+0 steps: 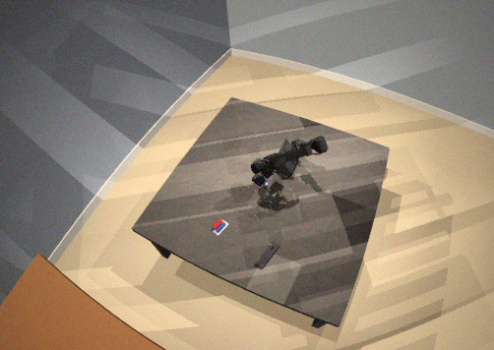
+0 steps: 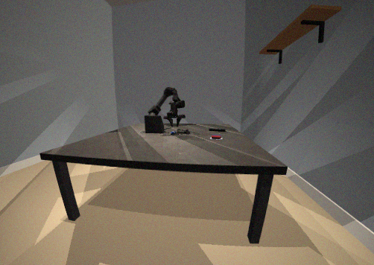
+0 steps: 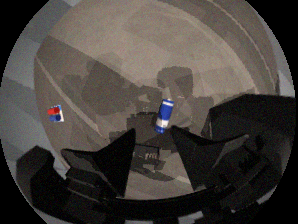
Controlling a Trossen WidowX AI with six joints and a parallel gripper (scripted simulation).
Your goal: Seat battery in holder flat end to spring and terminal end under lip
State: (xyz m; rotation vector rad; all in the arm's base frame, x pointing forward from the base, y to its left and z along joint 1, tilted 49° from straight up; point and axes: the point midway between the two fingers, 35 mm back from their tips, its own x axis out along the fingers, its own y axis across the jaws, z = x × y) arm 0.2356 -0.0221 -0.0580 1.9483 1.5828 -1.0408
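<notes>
The battery lies 20 mm behind my gripper tip and 60 mm below it. From my gripper tip the other things lie so: dark flat bar: 400 mm ahead, 190 mm to the left, 50 mm below.
</notes>
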